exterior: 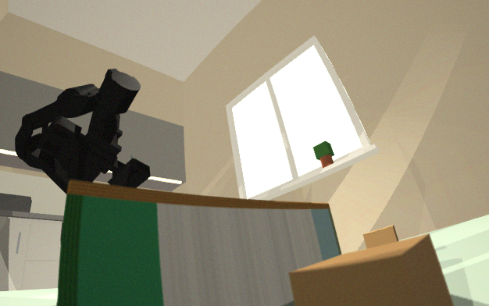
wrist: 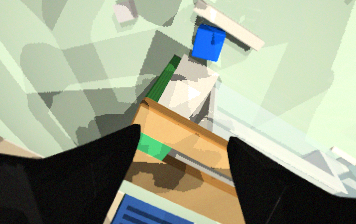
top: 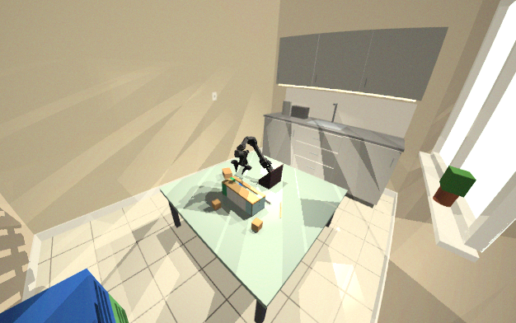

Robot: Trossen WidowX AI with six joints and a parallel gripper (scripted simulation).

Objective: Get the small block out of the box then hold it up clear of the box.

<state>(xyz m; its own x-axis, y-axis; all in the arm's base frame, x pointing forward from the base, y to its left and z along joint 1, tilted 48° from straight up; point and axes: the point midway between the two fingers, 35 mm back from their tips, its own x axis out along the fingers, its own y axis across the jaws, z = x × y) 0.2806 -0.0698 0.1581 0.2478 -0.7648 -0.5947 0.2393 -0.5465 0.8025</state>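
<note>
The small blue block lies 20 mm behind my gripper tip and 140 mm below it. Round my gripper tip: thin stick (450 mm to the left, 160 mm below); then box (70 mm ahead, 140 mm to the left, 100 mm below).
</note>
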